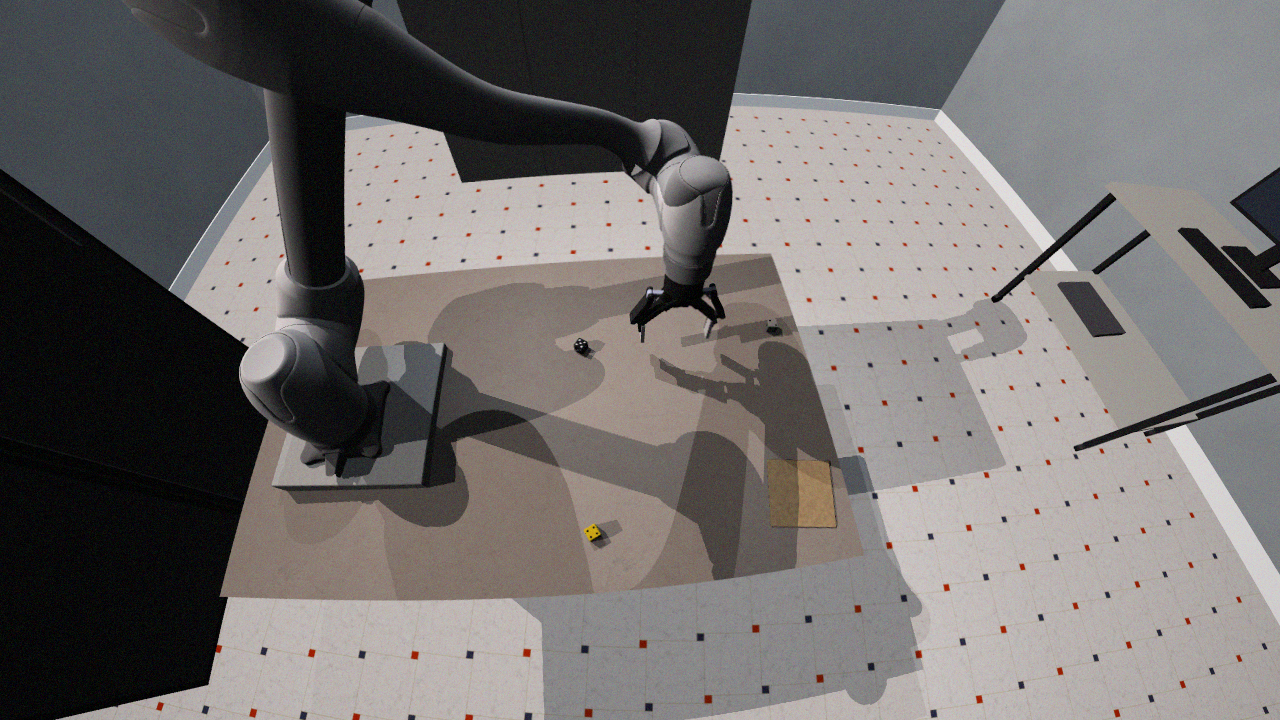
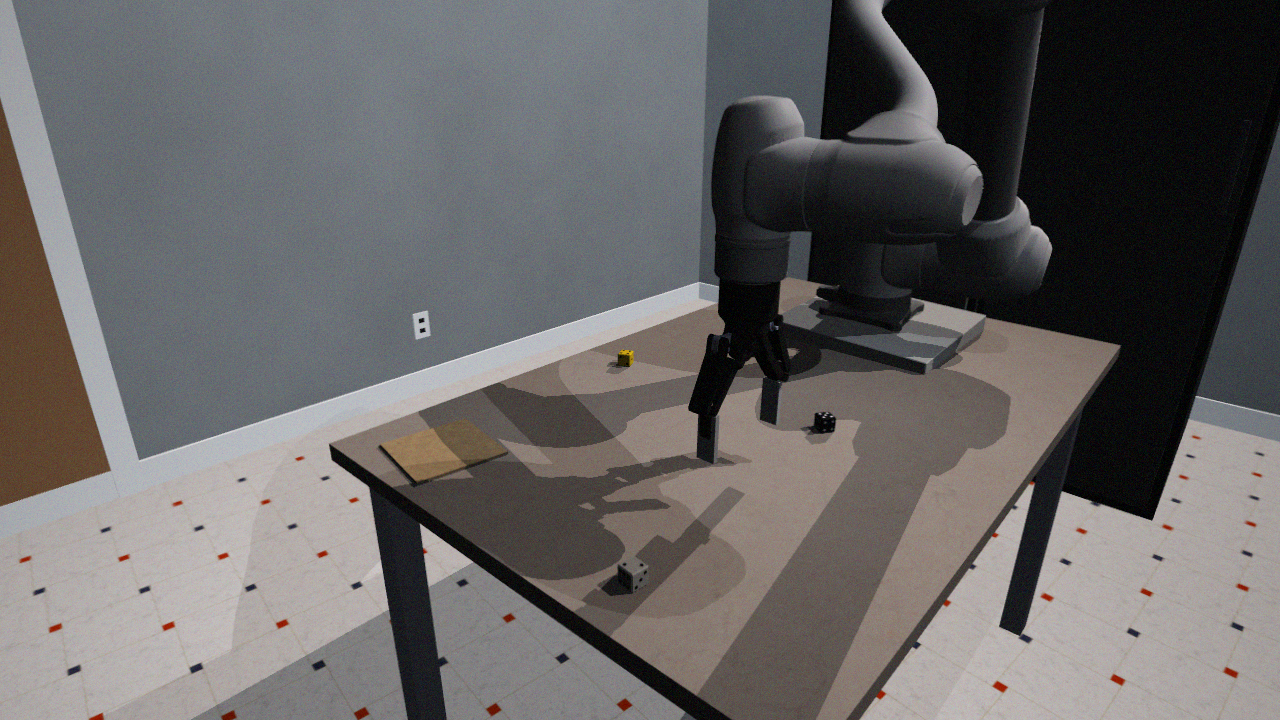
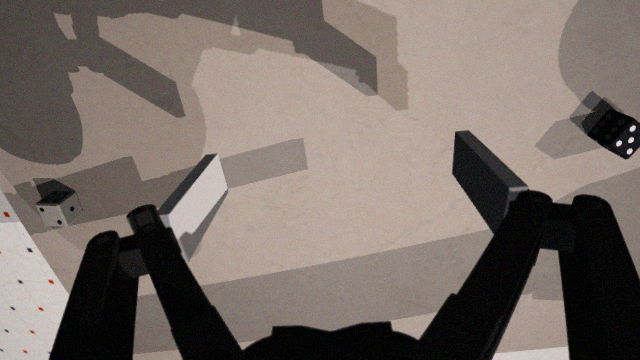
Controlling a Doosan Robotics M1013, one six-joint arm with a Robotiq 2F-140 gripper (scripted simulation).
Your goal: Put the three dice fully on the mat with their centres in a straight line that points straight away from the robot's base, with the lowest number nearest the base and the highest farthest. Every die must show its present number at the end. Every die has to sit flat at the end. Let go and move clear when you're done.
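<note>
I can see my gripper (image 1: 674,335), (image 2: 739,439), (image 3: 335,163). There is a tan mat as well, and I see the mat (image 1: 800,492), (image 2: 424,456), though in image 3 it is out of frame.
</note>
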